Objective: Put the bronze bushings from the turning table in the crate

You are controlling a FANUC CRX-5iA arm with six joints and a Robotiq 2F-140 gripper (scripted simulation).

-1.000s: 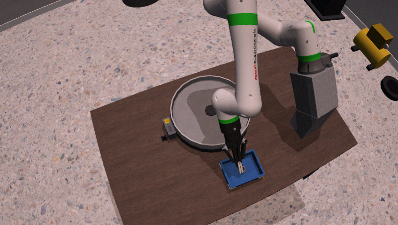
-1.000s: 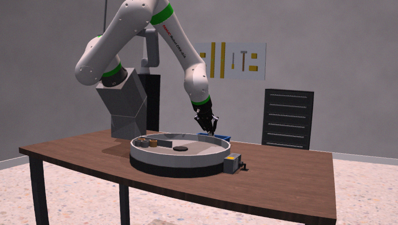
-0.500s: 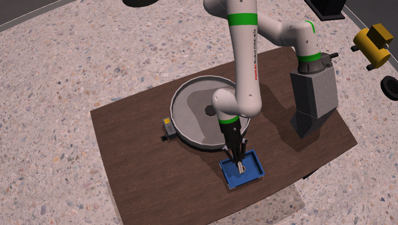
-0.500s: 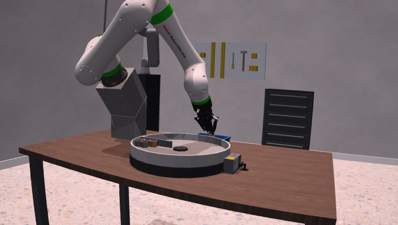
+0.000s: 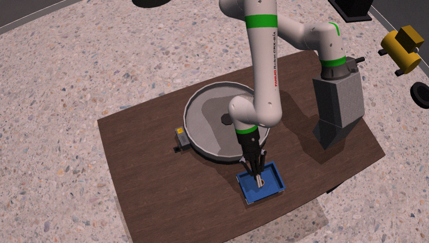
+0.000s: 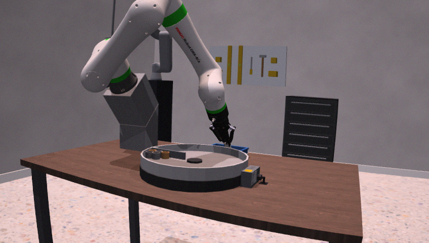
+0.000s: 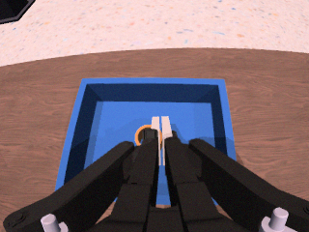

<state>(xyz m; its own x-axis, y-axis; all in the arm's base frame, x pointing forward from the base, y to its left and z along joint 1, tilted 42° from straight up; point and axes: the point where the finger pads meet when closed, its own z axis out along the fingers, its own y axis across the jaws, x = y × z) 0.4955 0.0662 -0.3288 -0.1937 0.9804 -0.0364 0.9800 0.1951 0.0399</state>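
My hand is 40 mm above the crate, 20 mm past it and 10 mm to the right of it. Round my hand: turning table (340 mm to the right, 50 mm ahead, 20 mm below).
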